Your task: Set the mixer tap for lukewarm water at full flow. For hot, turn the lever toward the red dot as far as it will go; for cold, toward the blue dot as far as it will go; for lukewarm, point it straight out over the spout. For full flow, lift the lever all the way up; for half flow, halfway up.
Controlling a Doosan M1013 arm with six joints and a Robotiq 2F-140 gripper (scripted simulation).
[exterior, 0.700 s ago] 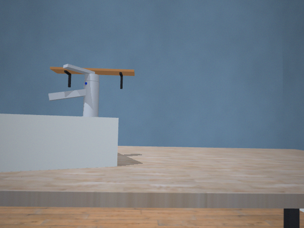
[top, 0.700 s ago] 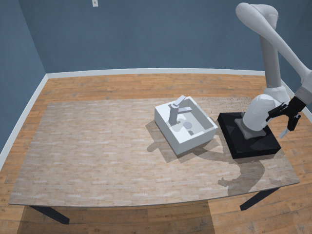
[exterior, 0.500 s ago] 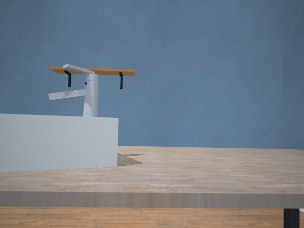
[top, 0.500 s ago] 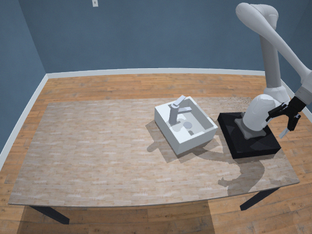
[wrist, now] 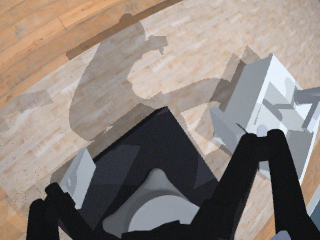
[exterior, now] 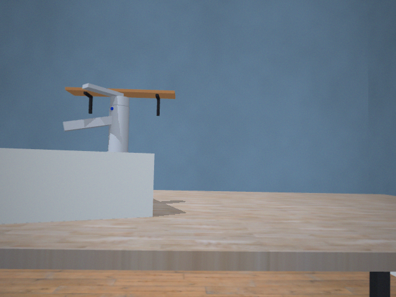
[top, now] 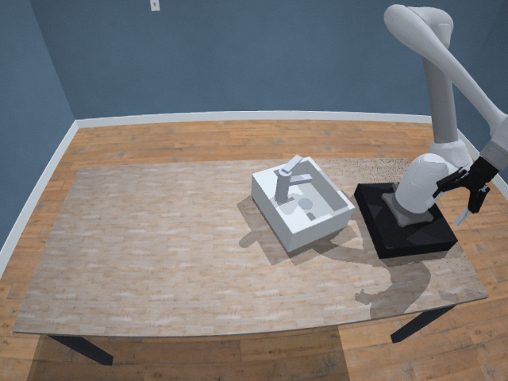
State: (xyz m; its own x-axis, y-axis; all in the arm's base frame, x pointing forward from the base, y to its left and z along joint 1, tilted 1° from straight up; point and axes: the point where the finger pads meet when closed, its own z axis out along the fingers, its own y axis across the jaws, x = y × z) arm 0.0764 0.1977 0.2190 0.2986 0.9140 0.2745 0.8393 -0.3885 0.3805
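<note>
My hand is 44 cm short of the lever, 33 cm to the left of it and 2 cm above it. From my hand the other things lie so: white basin: 37 cm ahead, 33 cm to the right, 26 cm below; grey mixer tap: 46 cm ahead, 31 cm to the right, 7 cm below.
</note>
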